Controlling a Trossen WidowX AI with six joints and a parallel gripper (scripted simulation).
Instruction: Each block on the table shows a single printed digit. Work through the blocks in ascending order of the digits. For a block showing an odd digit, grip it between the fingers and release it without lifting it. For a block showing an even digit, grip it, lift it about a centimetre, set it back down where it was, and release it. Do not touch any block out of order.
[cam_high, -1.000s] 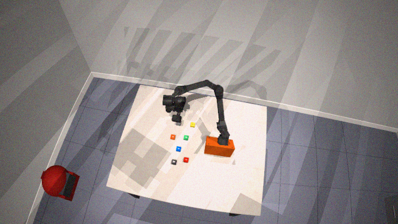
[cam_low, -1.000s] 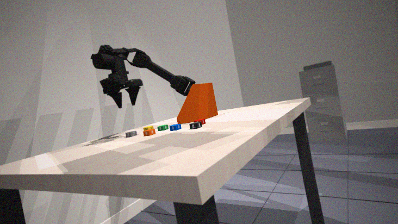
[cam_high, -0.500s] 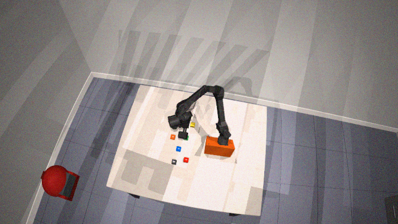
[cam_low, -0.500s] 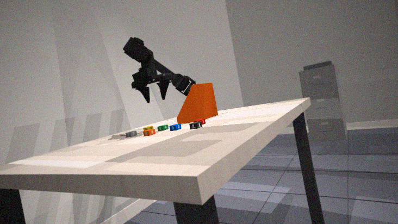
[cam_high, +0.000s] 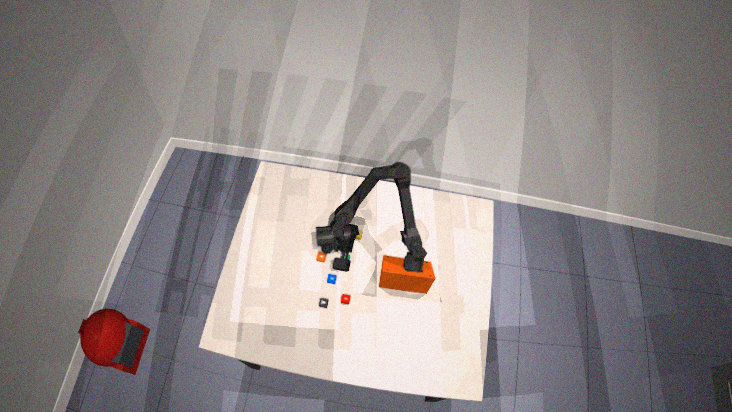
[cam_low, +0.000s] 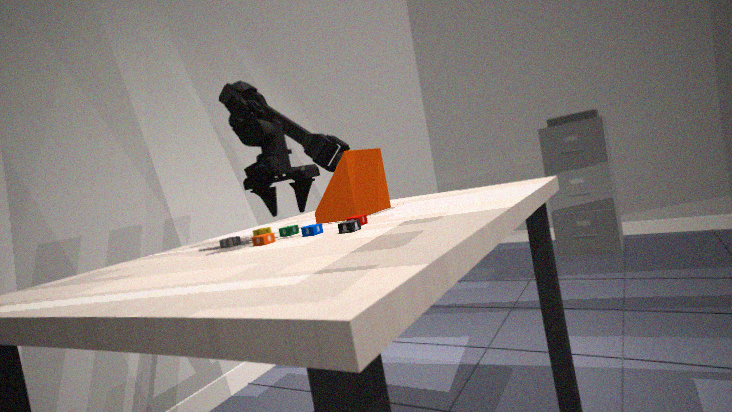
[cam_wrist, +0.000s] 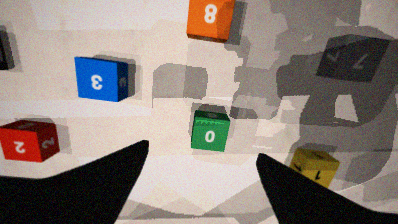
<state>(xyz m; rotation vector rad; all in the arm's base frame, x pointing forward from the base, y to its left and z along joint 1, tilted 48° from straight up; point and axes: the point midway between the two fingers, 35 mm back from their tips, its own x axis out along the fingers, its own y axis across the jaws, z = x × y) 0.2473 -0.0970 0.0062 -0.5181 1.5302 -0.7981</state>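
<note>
My gripper tip is now 40 mm above the green block and 10 mm to the left of it. The rest, counted from my gripper tip: yellow block (120 mm to the right, 40 mm below, 40 mm behind); then orange block (100 mm ahead, 40 mm below); then blue block (90 mm to the left, 50 mm ahead, 40 mm below).
</note>
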